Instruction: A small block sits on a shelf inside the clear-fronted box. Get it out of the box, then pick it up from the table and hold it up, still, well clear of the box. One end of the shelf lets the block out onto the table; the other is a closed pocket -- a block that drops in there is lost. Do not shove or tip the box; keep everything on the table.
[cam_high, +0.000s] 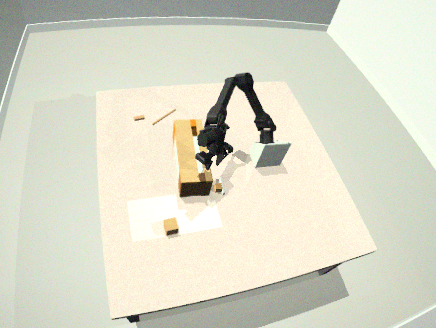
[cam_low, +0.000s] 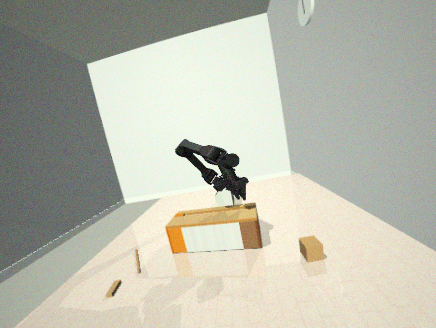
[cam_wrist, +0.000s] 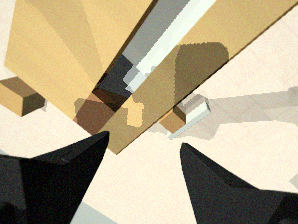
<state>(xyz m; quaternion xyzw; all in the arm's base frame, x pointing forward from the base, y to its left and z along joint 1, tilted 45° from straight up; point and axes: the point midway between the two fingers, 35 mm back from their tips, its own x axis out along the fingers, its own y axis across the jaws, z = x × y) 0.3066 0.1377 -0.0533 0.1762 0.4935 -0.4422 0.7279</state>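
Right now the tan block is 50 mm behind my gripper tip, 30 mm to the left of it and 130 mm below it. The rest, counted from my gripper tip: tan box 40 mm ahead, 140 mm to the right, 90 mm below; then thin stick 190 mm ahead, 470 mm to the right, 140 mm below.
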